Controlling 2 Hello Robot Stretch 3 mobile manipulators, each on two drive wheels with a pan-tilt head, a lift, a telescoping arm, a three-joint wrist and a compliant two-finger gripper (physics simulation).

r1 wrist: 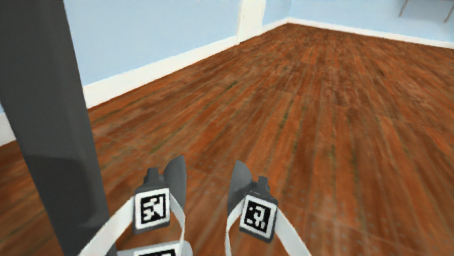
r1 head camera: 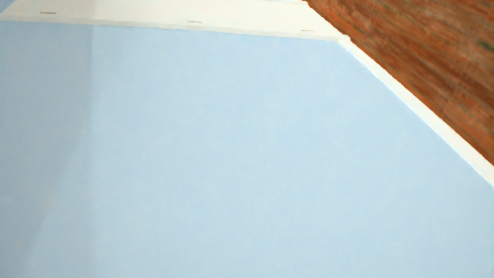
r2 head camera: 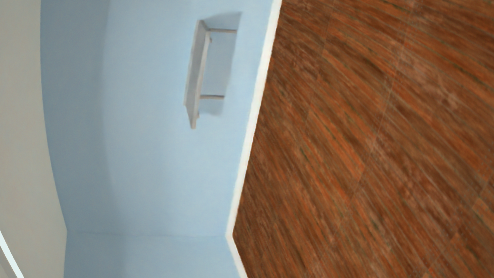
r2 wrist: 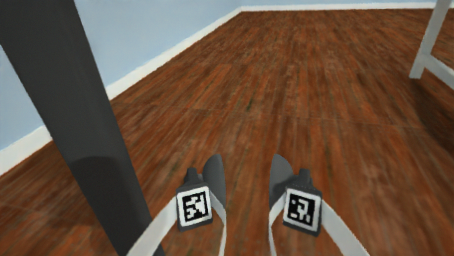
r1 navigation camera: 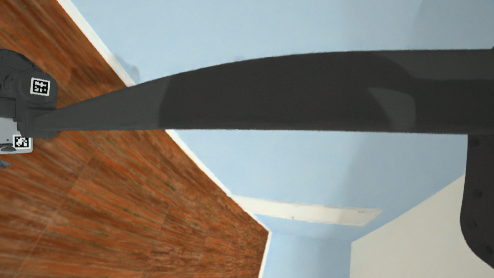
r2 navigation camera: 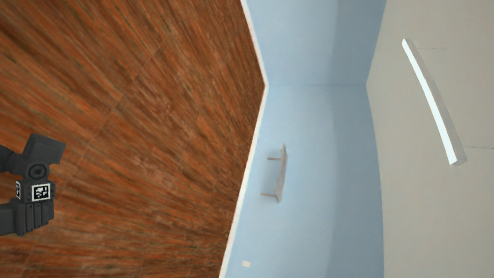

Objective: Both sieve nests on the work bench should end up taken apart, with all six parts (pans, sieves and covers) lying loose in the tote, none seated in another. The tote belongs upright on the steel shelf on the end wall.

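Observation:
The steel shelf (r2 head camera: 196, 75) (r2 navigation camera: 283, 172) is a grey board on two brackets on the blue wall, with no tote on it. Two thin brackets at the top right of the r1 wrist view look like part of it. A white leg of the work bench (r2 wrist: 429, 42) stands at the upper right of the r2 wrist view. The bench top, tote and sieve nests do not show in the current views. My r1 gripper (r1 wrist: 207, 167) is open and empty above the floor. My r2 gripper (r2 wrist: 247, 160) is open and empty above the floor, left of the bench leg.
A white door (r1 head camera: 150, 12) (r1 navigation camera: 305, 210) is in the blue wall. r1's dark arm or mast part (r1 navigation camera: 300, 95) crosses its navigation view. r2's wrist (r2 navigation camera: 37, 172) shows at the left of its navigation view. A ceiling lamp (r2 navigation camera: 432, 105) hangs above.

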